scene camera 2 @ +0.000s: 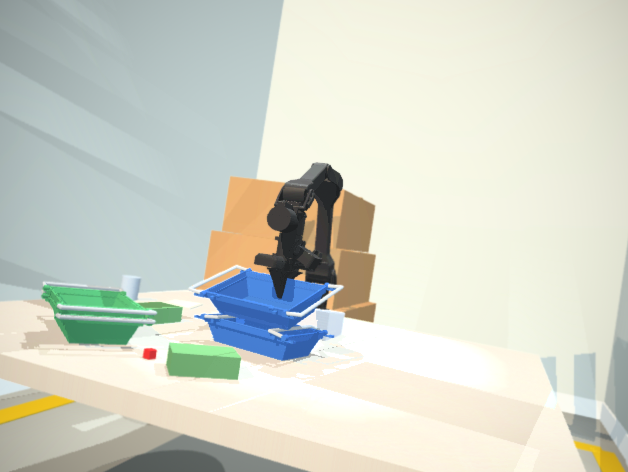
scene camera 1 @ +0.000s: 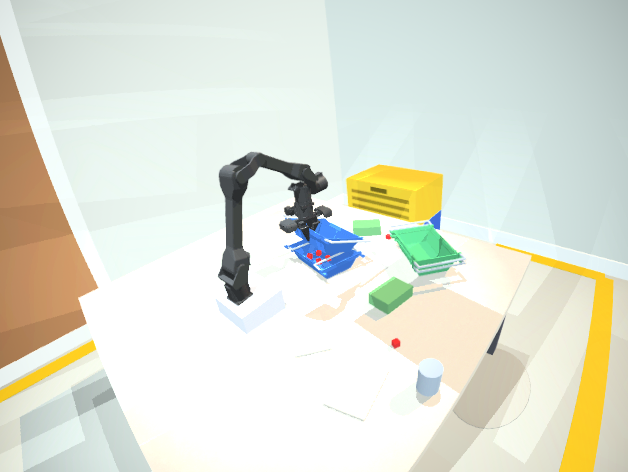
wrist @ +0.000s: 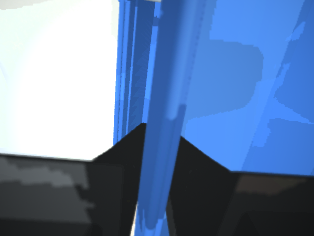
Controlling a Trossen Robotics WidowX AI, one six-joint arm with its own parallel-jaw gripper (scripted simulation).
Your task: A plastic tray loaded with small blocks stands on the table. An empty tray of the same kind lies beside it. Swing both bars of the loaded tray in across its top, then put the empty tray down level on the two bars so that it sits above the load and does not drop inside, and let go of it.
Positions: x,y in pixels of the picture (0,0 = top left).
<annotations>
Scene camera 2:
my gripper: 280,298
blue tray: 249,295
green block: 183,360
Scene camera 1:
my gripper: 309,240
blue tray: 329,238
pale cylinder: 430,371
green block: 394,292
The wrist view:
my gripper: 153,131
blue tray: 229,84
</annotations>
